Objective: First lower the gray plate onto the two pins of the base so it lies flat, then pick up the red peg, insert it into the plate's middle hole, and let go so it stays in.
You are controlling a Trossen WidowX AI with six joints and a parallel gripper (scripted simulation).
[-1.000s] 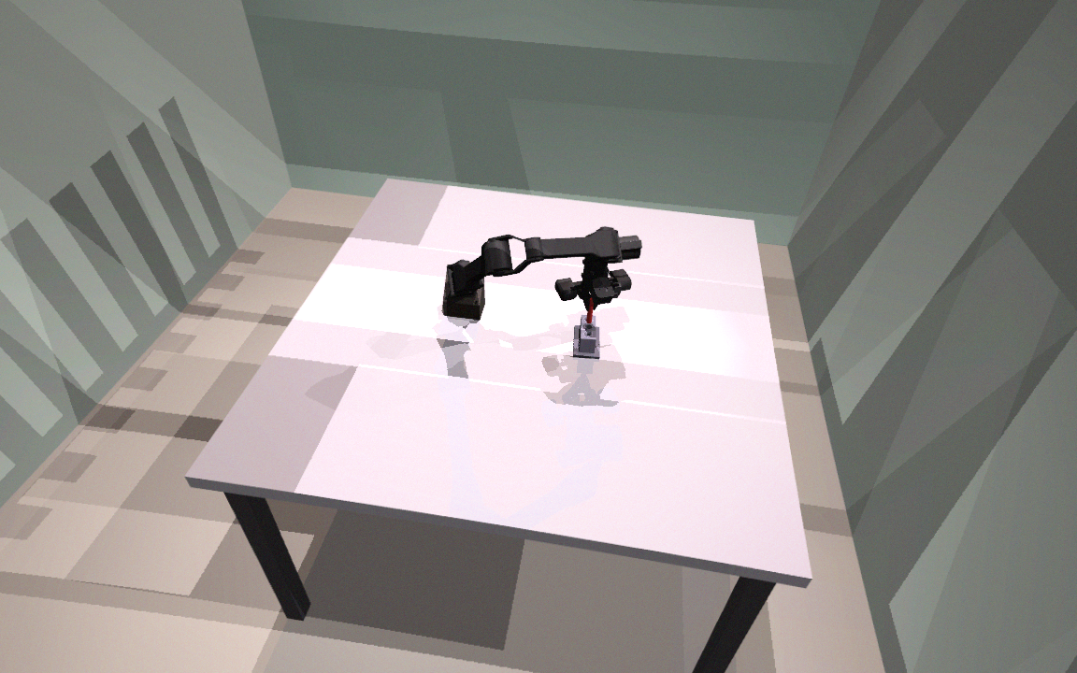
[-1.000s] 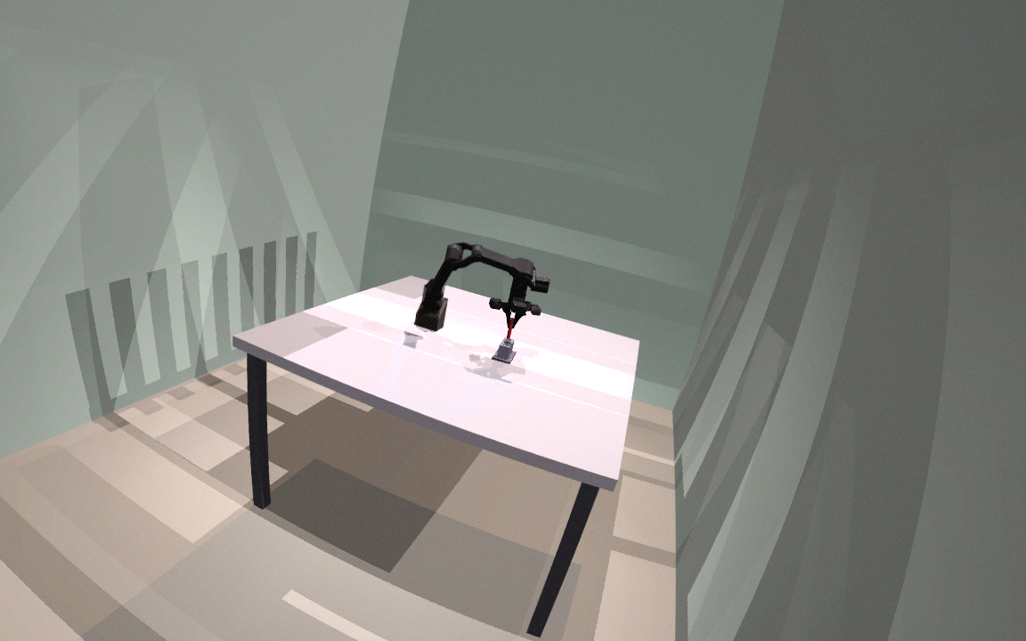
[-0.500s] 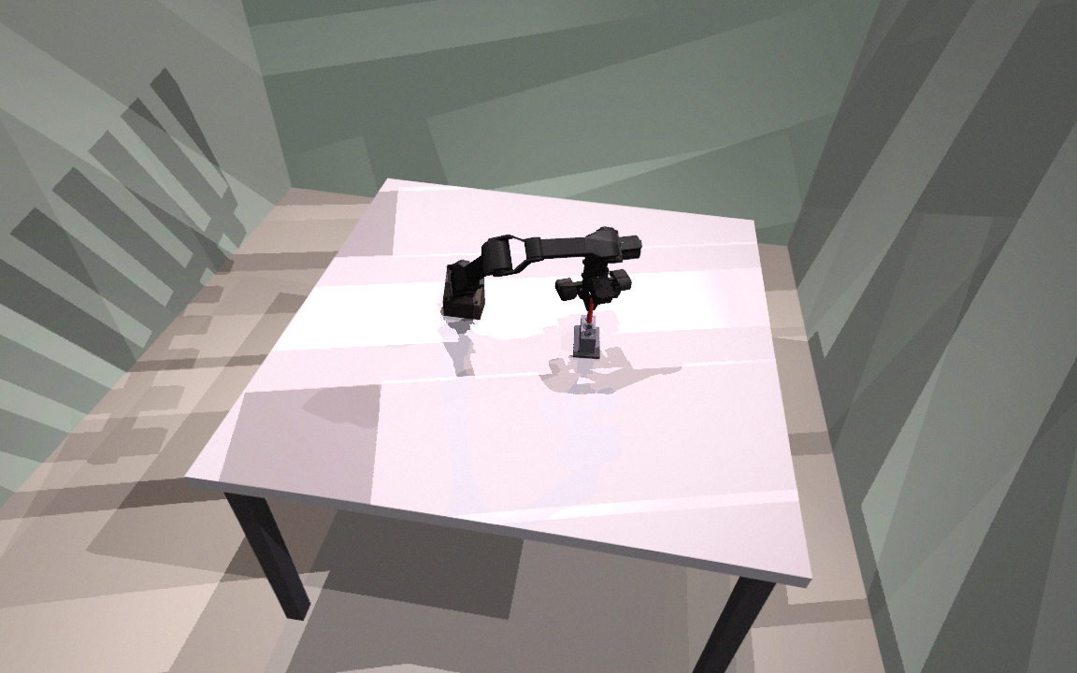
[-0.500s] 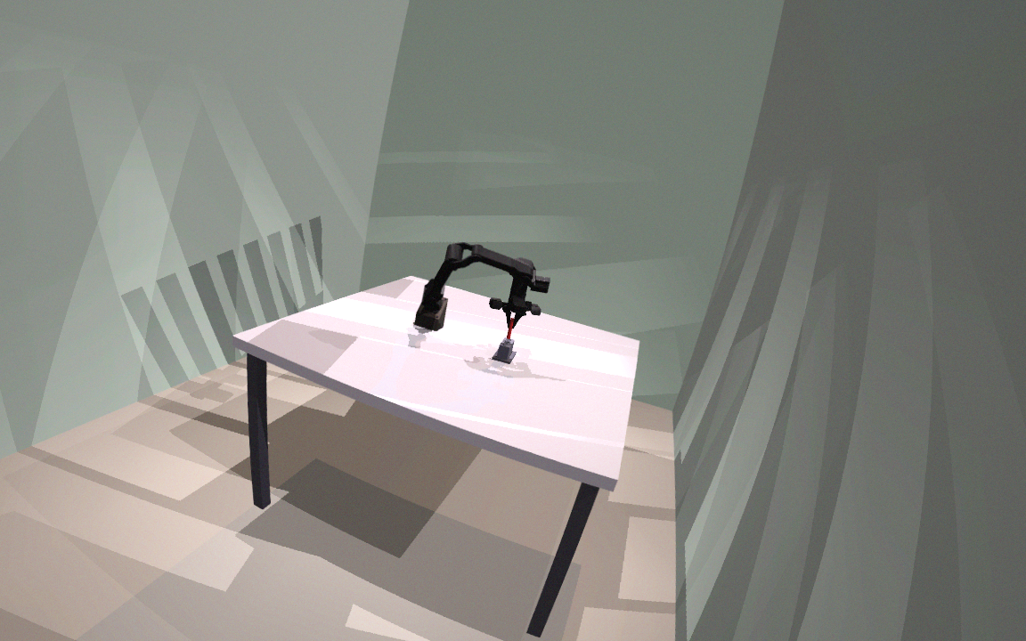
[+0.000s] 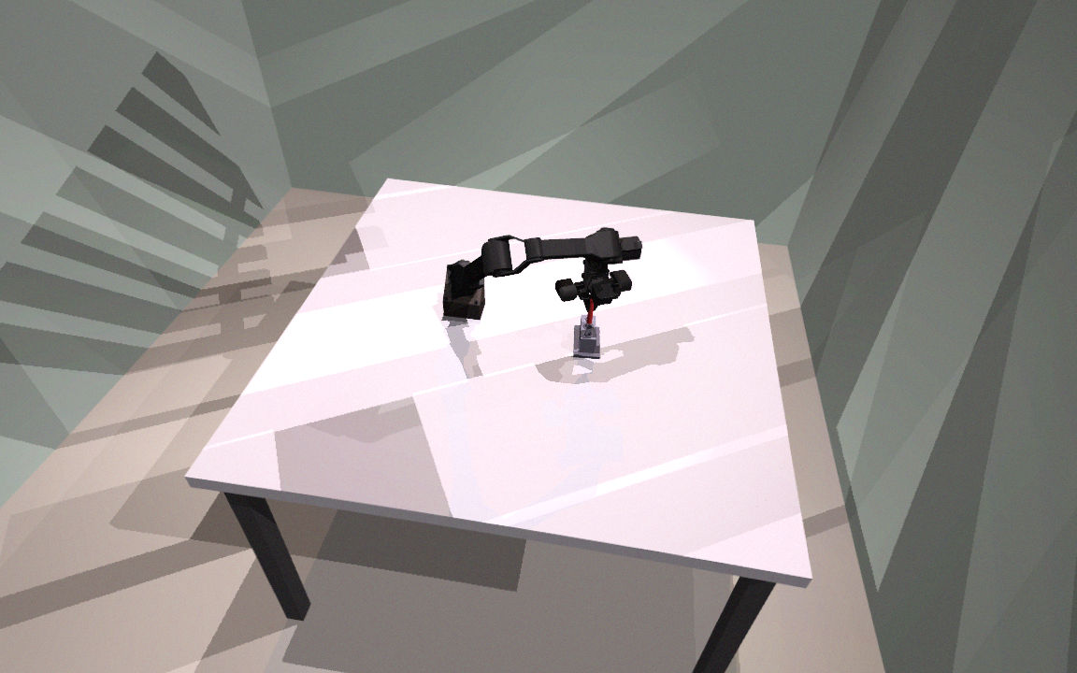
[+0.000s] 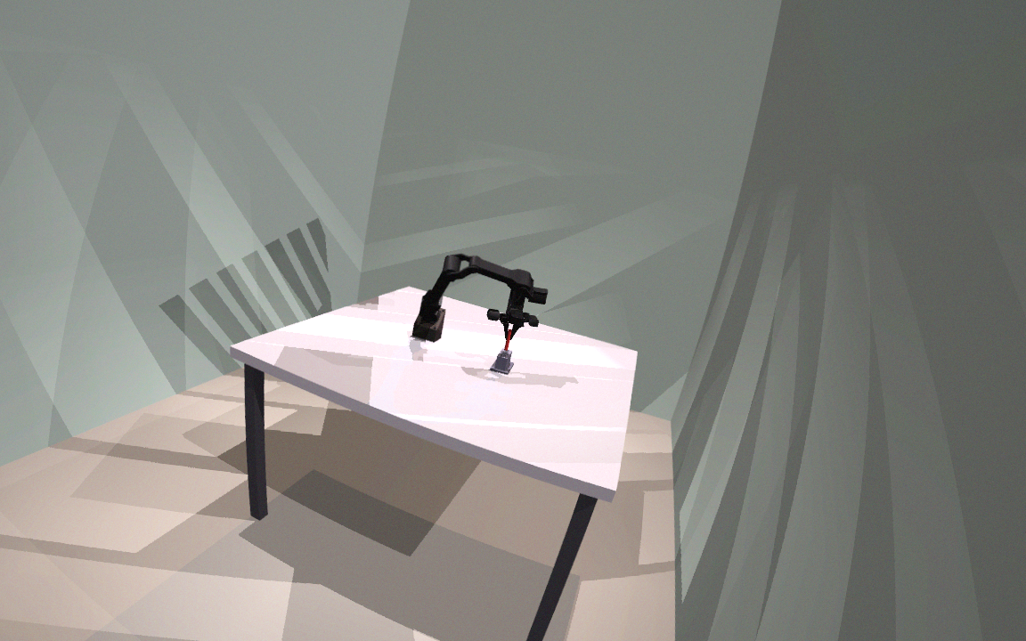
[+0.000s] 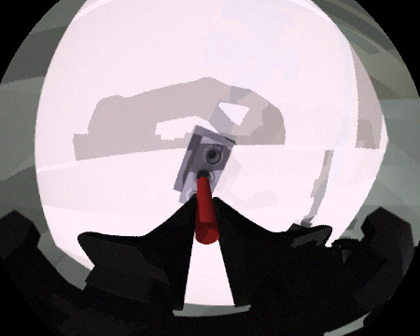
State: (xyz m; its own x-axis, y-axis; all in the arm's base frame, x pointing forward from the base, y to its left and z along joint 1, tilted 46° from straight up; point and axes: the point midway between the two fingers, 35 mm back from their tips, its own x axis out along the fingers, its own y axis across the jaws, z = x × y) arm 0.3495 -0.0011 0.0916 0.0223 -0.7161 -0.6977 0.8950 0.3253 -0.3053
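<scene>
Right now the gray plate is 7 cm below my gripper tip. Also, from my gripper tip: red peg right at my gripper tip; then base 10 cm below.
</scene>
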